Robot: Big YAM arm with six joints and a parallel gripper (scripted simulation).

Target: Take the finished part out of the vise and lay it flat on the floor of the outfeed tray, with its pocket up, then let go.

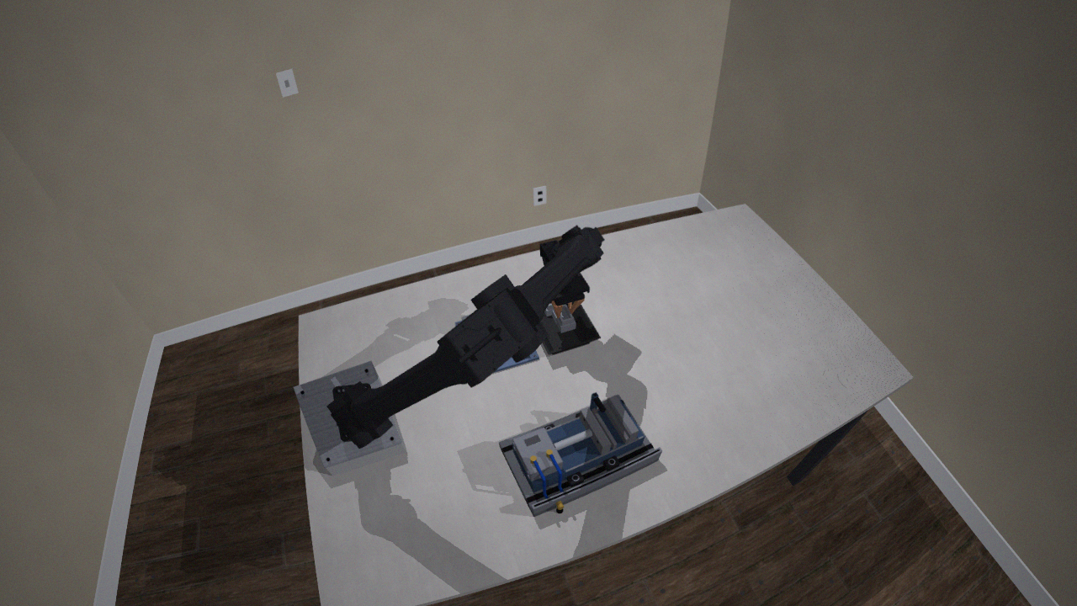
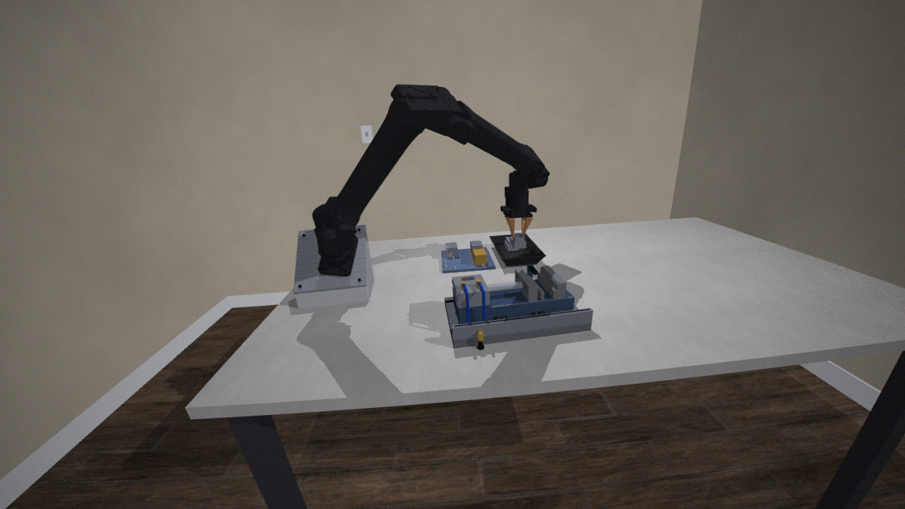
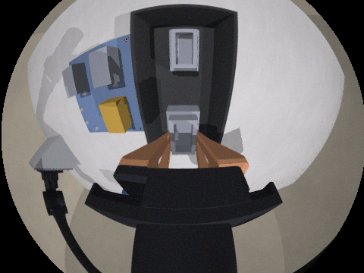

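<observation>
Now: the yellow block 130 mm behind my hand and 70 mm below it. The rest, counted from my hand: blue fixture plate: 170 mm behind, 90 mm below, 40 mm to the left.
</observation>
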